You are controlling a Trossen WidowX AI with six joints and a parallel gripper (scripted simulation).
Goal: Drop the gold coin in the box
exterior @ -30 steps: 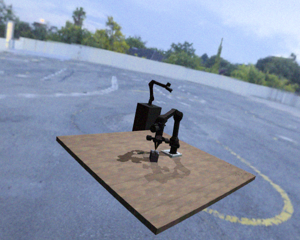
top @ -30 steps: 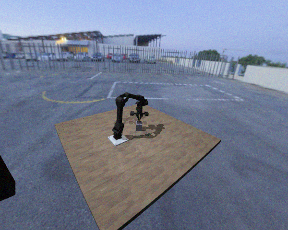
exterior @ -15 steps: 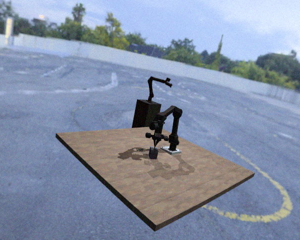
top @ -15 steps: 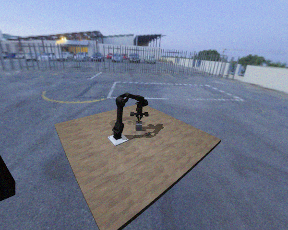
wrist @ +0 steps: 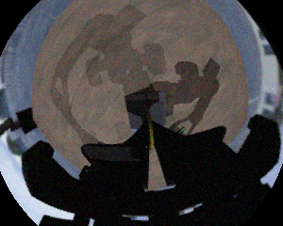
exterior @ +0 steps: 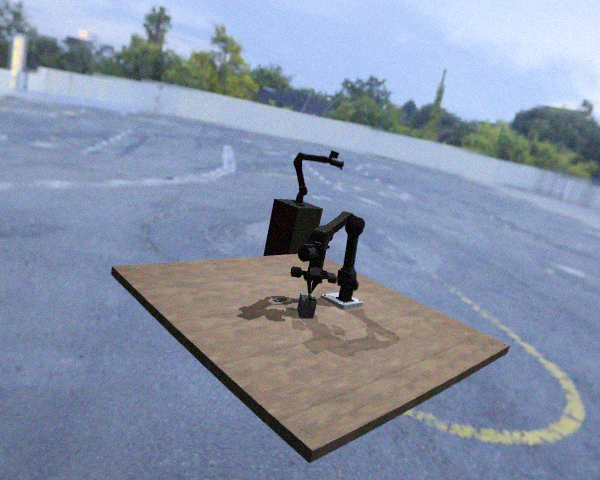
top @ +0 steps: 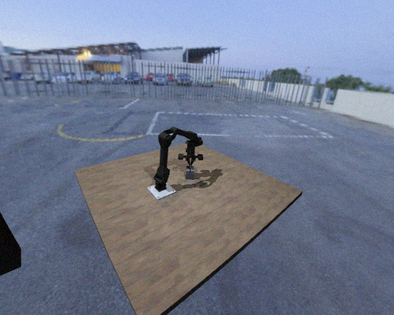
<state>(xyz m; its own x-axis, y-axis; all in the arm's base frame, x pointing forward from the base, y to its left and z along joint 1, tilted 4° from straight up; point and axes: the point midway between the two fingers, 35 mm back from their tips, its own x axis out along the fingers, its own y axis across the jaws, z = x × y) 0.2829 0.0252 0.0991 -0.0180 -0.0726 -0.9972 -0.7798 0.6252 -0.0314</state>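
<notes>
My gripper tip is 10 mm below the gold coin.
</notes>
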